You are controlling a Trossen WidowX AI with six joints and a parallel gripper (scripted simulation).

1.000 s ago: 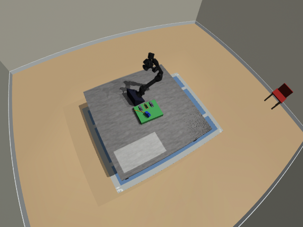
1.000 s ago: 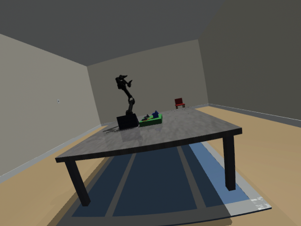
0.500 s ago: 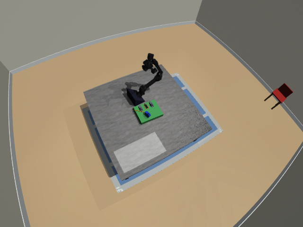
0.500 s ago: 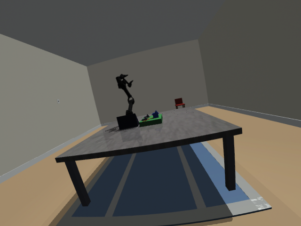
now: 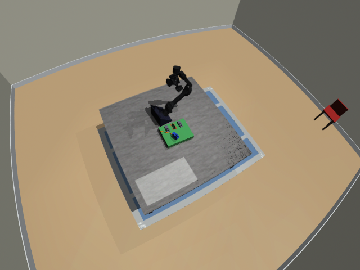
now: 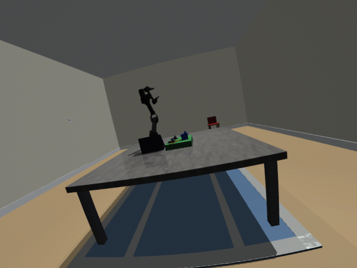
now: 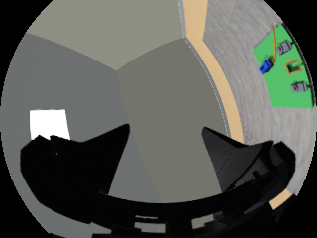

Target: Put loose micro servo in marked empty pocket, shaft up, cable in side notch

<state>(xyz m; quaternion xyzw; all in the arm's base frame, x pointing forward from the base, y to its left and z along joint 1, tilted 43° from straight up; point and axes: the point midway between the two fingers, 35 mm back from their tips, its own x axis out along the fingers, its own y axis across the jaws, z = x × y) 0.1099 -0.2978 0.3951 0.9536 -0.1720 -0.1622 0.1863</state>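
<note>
My gripper tip is now 170 mm short of the green deck, 40 mm to the left of it and 530 mm above it.
</note>
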